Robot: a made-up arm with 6 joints.
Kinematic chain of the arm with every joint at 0, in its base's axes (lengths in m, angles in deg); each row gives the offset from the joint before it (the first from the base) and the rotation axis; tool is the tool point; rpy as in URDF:
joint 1: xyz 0 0 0.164 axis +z
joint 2: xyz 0 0 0 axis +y
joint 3: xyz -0.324 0 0.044 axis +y
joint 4: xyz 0.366 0 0.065 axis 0.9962 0 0.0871
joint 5: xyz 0 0 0 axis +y
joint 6: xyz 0.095 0 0.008 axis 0.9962 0 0.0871
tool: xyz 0 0 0 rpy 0 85 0
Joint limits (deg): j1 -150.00..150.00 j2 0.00..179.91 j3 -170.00..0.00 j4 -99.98..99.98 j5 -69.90..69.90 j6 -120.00..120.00
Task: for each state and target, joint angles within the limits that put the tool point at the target. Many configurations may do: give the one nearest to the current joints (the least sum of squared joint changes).
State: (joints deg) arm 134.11 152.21 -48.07 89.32 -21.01 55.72
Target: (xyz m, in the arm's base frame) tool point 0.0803 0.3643 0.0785
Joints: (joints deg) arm 87.02 107.52 -39.38 91.18 -40.18 55.72
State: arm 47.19 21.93 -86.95 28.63 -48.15 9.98
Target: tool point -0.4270 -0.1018 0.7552
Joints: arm 10.44 23.05 -116.95 21.73 -40.35 9.98
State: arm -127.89 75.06 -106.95 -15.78 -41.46 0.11
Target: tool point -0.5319 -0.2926 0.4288
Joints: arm -150.00 110.80 -90.74 11.35 -42.18 0.11
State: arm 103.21 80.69 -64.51 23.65 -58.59 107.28
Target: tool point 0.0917 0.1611 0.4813
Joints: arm 77.24 37.47 -29.79 37.04 -69.90 107.28
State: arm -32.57 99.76 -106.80 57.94 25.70 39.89
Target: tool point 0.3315 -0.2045 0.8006
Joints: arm -35.72 91.35 -127.26 59.21 19.45 39.89
